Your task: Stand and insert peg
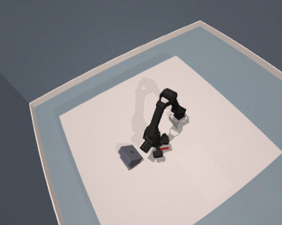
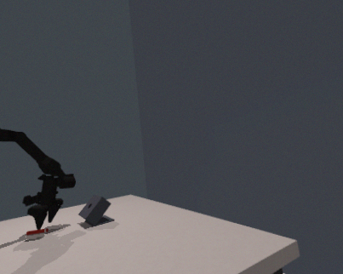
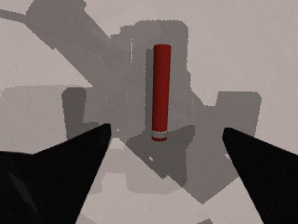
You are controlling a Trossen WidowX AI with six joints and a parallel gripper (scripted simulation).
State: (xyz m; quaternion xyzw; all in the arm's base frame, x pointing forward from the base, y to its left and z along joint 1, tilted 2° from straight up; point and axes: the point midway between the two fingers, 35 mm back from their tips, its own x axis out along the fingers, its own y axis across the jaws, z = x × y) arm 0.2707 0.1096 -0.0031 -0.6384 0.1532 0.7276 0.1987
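Now: gripper tip 2 cm above the red peg and 1 cm past it. The rest, counted from my gripper tip: grey sloped panel 20 cm ahead, 7 cm to the right, 3 cm above.
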